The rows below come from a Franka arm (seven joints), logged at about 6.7 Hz.
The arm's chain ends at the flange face. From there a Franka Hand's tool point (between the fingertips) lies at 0.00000 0.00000 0.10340 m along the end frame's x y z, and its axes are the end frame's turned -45 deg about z.
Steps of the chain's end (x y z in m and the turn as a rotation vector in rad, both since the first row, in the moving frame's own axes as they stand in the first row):
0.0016, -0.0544, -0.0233, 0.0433, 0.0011, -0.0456
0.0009, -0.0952, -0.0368, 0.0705, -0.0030, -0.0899
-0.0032, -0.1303, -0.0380, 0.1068, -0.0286, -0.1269
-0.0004, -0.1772, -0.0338, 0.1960, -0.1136, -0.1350
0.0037, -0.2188, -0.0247, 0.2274, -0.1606, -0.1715
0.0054, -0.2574, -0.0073, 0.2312, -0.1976, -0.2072
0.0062, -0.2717, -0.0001, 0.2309, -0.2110, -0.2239
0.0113, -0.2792, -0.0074, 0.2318, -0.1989, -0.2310
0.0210, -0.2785, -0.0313, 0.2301, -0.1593, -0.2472
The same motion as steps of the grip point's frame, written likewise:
0.0428, -0.0405, -0.0234, 0.0298, 0.0314, -0.0456
0.0726, -0.0723, -0.0371, 0.0520, 0.0477, -0.0899
0.0949, -0.1046, -0.0386, 0.0957, 0.0553, -0.1269
0.1295, -0.1484, -0.0364, 0.2189, 0.0583, -0.1350
0.1597, -0.1804, -0.0287, 0.2744, 0.0472, -0.1715
0.1850, -0.2091, -0.0120, 0.3032, 0.0238, -0.2072
0.1944, -0.2194, -0.0051, 0.3125, 0.0141, -0.2239
0.2042, -0.2204, -0.0122, 0.3046, 0.0233, -0.2310
0.2134, -0.2105, -0.0353, 0.2753, 0.0501, -0.2472

